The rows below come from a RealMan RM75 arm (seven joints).
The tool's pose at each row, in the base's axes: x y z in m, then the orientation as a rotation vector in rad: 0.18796, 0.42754, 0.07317, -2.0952, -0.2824, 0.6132; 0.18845, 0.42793, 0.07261, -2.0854, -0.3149, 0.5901; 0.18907, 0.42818, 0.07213, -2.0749, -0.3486, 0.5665; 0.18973, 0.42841, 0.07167, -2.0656, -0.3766, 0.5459; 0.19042, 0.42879, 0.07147, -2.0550, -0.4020, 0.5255; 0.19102, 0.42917, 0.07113, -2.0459, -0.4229, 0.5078; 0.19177, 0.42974, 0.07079, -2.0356, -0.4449, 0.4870; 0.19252, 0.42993, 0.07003, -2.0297, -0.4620, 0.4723; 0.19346, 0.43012, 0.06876, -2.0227, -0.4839, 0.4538; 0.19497, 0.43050, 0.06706, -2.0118, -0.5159, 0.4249; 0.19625, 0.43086, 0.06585, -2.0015, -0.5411, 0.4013; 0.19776, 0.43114, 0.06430, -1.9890, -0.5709, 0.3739; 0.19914, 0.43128, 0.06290, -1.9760, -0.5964, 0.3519; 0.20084, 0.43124, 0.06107, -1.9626, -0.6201, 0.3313
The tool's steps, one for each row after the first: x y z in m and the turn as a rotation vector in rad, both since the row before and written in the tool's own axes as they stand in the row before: 0.00076, 0.00023, 0.00028, 0.0017, 0.0029, -0.0338; 0.00078, 0.00026, 0.00008, 0.0015, 0.0027, -0.0350; 0.00079, 0.00028, 0.00004, 0.0015, 0.0028, -0.0296; 0.00081, 0.00001, 0.00001, 0.0031, 0.0035, -0.0282; 0.00076, 0.00015, 0.00012, 0.0027, 0.0035, -0.0237; 0.00098, 0.00009, 0.00019, 0.0032, 0.0052, -0.0261; 0.00085, 0.00066, 0.00011, 0.0004, 0.0030, -0.0191; 0.00107, 0.00115, 0.00025, -0.0003, 0.0036, -0.0242; 0.00168, 0.00155, 0.00030, -0.0003, 0.0065, -0.0363; 0.00137, 0.00114, 0.00019, 0.0010, 0.0056, -0.0295; 0.00151, 0.00157, 0.00018, 0.0010, 0.0062, -0.0348; 0.00126, 0.00151, 0.00007, 0.0028, 0.0043, -0.0298; 0.00138, 0.00208, -0.00002, 0.0035, 0.0040, -0.0282
